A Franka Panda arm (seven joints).
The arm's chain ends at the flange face. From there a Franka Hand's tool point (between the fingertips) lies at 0.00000 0.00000 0.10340 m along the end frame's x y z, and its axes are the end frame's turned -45 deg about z.
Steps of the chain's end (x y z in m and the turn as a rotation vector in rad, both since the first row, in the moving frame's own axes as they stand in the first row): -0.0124, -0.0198, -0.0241, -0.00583, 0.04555, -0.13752; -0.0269, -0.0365, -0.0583, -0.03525, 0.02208, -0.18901; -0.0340, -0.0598, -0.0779, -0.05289, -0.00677, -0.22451; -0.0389, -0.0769, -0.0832, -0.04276, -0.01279, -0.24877; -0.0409, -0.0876, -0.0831, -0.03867, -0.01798, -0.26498; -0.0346, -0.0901, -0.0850, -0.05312, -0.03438, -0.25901; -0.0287, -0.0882, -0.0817, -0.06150, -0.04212, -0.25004
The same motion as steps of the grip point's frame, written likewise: 0.0084, -0.0192, -0.0242, -0.03633, 0.02809, -0.13752; 0.0062, -0.0406, -0.0584, -0.04054, -0.00931, -0.18901; 0.0143, -0.0625, -0.0780, -0.03261, -0.04219, -0.22451; 0.0231, -0.0792, -0.0833, -0.02119, -0.03928, -0.24877; 0.0291, -0.0888, -0.0832, -0.01463, -0.04006, -0.26498; 0.0331, -0.0860, -0.0852, -0.01325, -0.06187, -0.25901; 0.0348, -0.0803, -0.0820, -0.01370, -0.07327, -0.25004
